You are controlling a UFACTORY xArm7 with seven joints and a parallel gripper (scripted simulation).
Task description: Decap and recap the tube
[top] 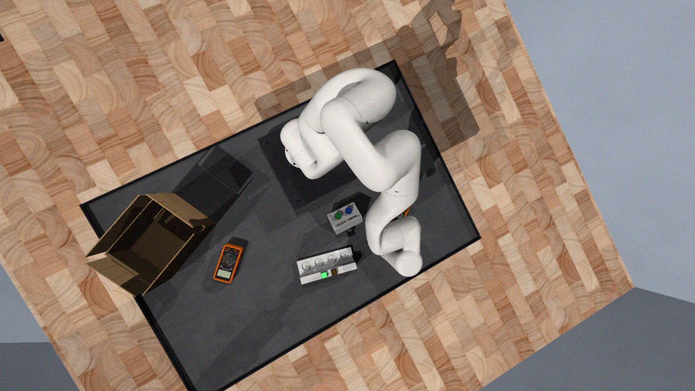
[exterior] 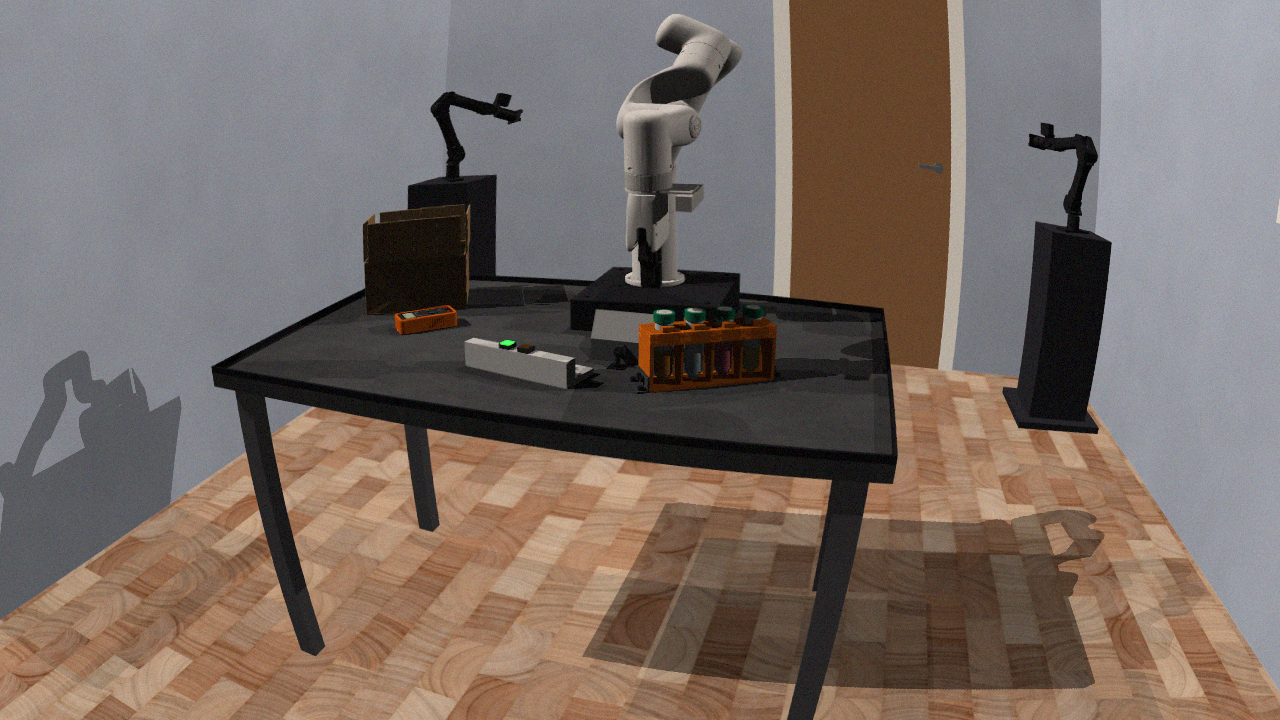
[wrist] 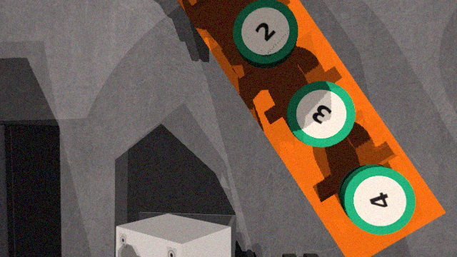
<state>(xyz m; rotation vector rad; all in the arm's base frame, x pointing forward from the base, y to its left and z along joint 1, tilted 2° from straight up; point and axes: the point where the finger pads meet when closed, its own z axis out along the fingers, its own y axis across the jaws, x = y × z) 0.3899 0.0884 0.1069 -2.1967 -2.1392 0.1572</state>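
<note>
Now: hand 12 cm past the green key, 10 cm above it and 8 cm to the left of it. Round my hand: key housing: 12 cm below, 10 cm behind, 6 cm to the right; raised table edge: 26 cm ahead, 22 cm to the right, 16 cm below; blue key: 11 cm behind, 10 cm below, 4 cm to the right.
</note>
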